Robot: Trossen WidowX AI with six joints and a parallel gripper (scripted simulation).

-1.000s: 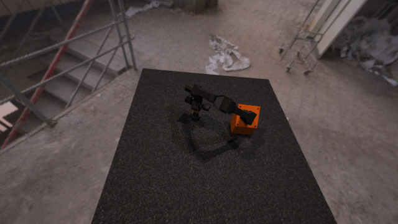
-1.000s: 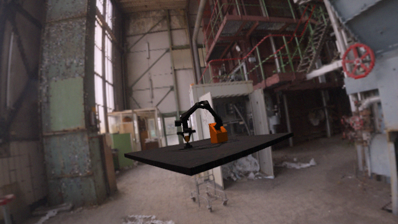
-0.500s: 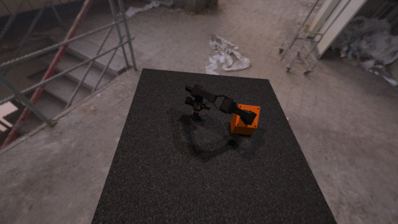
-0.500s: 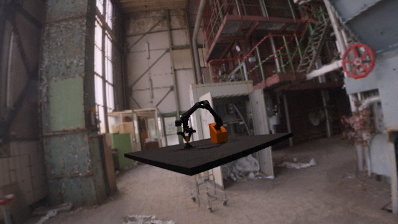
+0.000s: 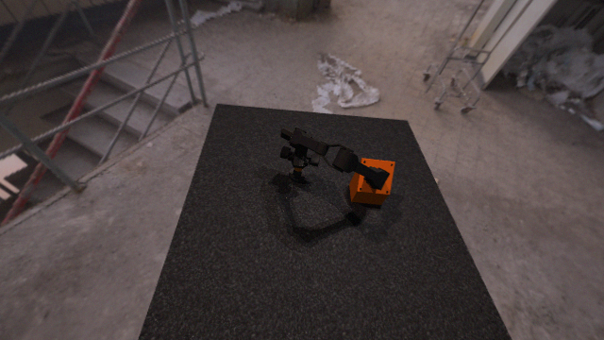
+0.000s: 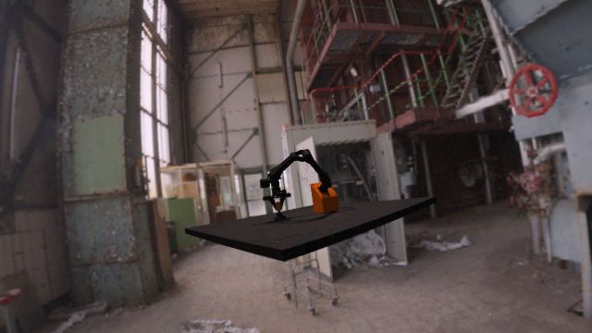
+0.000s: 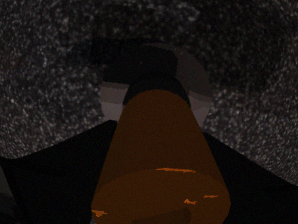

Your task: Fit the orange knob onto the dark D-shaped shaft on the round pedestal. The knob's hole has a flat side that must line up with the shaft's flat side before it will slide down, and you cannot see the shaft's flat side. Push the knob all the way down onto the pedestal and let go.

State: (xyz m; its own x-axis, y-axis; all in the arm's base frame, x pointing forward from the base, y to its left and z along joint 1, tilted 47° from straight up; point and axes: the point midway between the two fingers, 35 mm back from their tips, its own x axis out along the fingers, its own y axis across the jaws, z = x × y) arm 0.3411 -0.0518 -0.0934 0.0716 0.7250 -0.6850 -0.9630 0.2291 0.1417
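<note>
Right now the orange knob is 2 cm above my gripper tip. Also, from my gripper tip: pedestal (4 cm below).
</note>
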